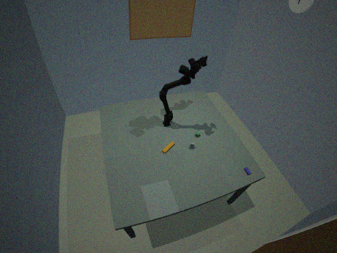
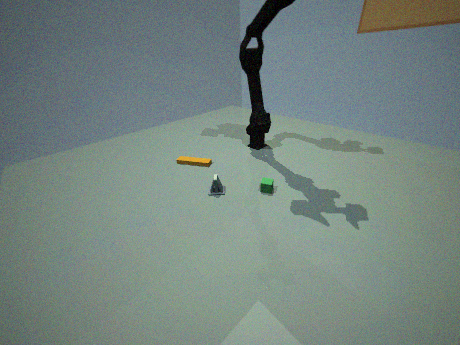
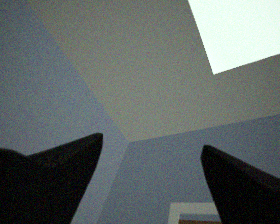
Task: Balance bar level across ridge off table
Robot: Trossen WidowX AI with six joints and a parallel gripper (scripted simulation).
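The bar is 74 cm below my gripper tip, 30 cm to the right of it and 20 cm ahead of it. Also, from my gripper tip: blue object: 74 cm below, 65 cm ahead, 28 cm to the left; green cube: 73 cm below, 14 cm ahead, 1 cm to the left.
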